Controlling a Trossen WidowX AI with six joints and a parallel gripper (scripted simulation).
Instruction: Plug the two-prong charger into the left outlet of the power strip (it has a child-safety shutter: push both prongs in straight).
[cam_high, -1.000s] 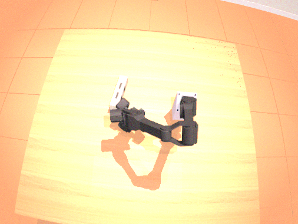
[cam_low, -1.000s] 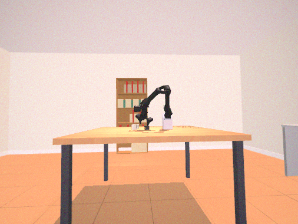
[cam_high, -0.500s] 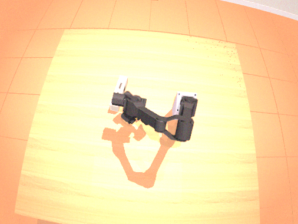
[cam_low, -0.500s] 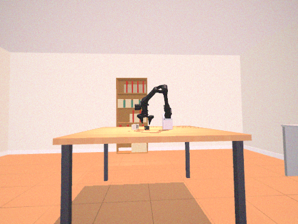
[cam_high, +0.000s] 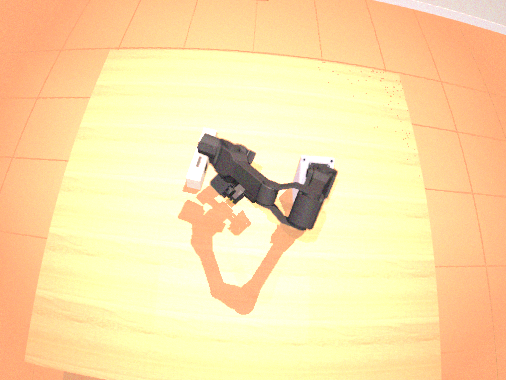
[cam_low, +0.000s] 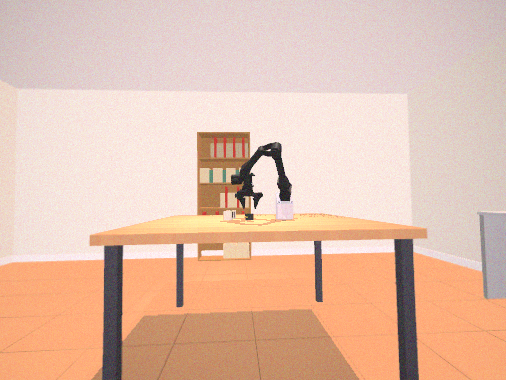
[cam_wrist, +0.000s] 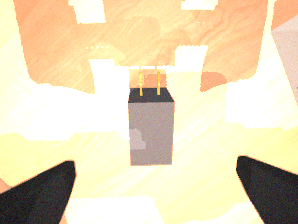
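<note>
My gripper tip is 10 mm short of the dark grey charger, 10 mm to the right of it and 50 mm above it.
</note>
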